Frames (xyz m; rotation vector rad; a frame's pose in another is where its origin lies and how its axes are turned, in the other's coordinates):
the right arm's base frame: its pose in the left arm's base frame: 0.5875 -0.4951 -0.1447 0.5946 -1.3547 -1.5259
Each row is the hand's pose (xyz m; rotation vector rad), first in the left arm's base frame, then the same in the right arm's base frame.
Working: the left arm's base frame: its pose in the right arm's base frame: -0.1638 -0.0168 0.7643 -0.5946 1.3547 1.5259

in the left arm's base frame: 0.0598 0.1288 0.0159 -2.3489 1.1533 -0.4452
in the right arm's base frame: -0.2980 0.0304 0.7770 2.2945 0.6591 -1.2336
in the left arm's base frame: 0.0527 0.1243 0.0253 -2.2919 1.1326 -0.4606
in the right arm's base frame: -0.2890 0.0364 0.7834 2.3369 0.6162 -1.2722
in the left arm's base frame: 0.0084 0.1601 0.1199 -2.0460 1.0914 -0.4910
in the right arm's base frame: -0.2803 0.1133 0.8621 2.4863 0.3822 -1.4056
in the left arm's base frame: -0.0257 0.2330 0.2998 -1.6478 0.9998 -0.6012
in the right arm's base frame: -0.2884 0.2771 0.9715 -2.7065 0.0168 1.5360
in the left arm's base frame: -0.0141 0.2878 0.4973 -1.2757 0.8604 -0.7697
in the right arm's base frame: -0.2950 0.4711 1.0383 -2.4266 0.3169 1.3113
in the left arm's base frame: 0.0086 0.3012 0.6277 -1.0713 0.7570 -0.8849
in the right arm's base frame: -0.2854 0.6021 1.0592 -2.2499 0.4222 1.1569
